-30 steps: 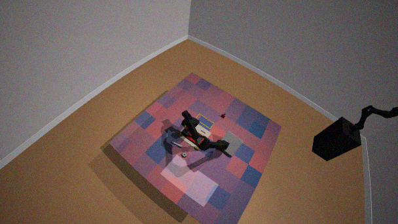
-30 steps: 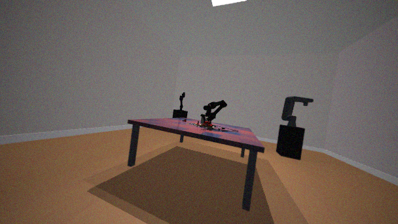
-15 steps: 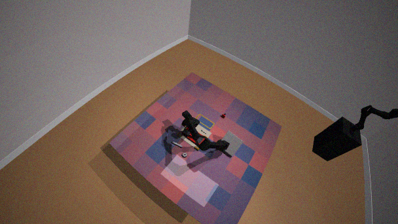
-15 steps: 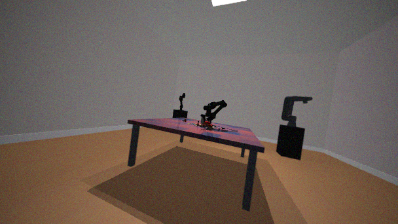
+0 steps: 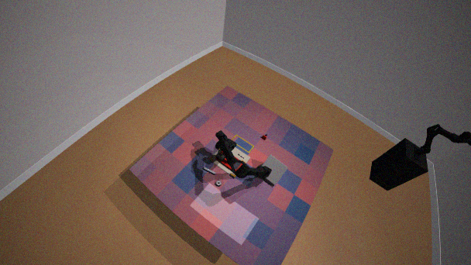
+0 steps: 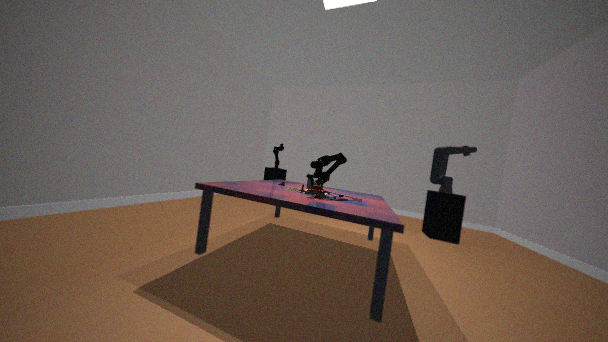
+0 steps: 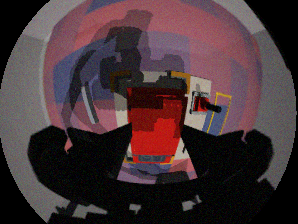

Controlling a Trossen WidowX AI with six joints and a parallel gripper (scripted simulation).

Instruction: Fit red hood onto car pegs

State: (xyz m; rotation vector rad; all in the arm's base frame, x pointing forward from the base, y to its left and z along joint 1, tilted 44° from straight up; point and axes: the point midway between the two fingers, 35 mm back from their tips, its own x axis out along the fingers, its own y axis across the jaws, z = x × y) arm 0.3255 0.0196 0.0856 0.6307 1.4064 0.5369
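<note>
Right now the red hood is 1 cm above my gripper tip. The rest, counted from my gripper tip: thin grey stick: 3 cm ahead, 16 cm to the left, 4 cm below.
</note>
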